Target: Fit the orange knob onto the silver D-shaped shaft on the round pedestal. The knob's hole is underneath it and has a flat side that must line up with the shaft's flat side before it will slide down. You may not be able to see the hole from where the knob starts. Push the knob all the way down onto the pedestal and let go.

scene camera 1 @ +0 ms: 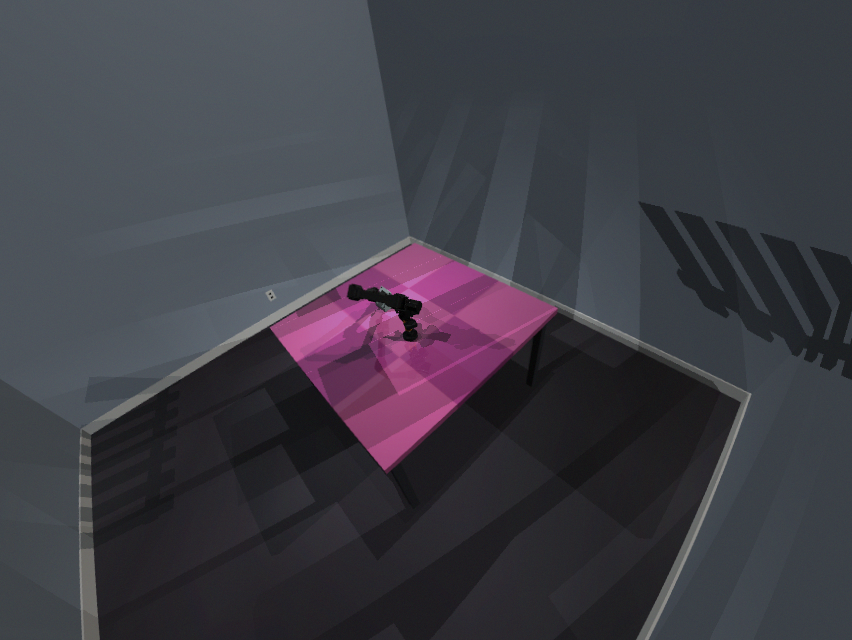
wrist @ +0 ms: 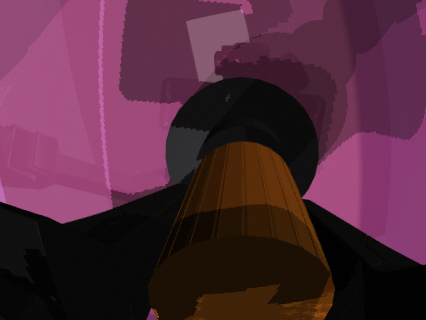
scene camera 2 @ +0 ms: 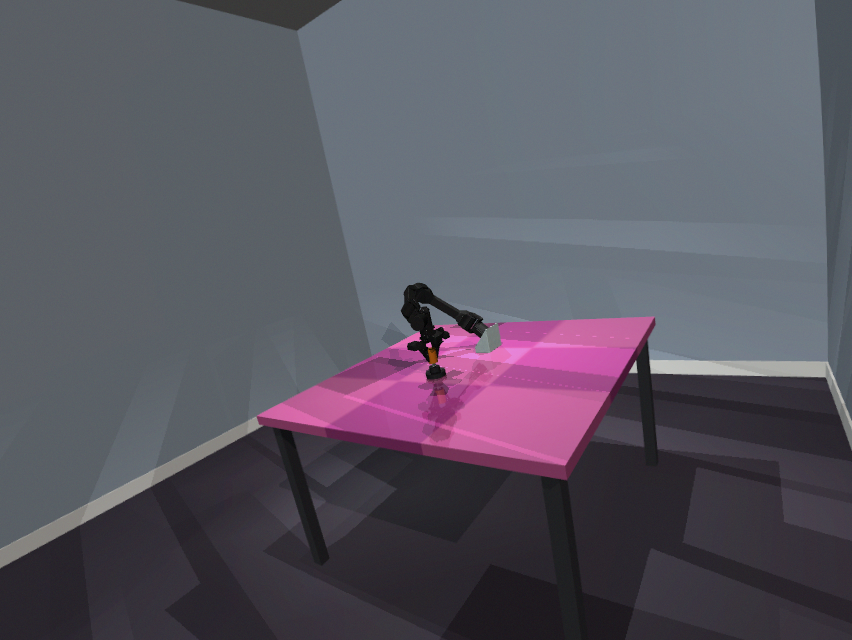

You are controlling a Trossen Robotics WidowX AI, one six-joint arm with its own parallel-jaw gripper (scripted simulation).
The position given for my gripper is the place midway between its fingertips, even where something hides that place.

Observation:
In view: my gripper (scene camera 2: pixel 432 360).
My gripper is seen too in the wrist view (wrist: pixel 242 204).

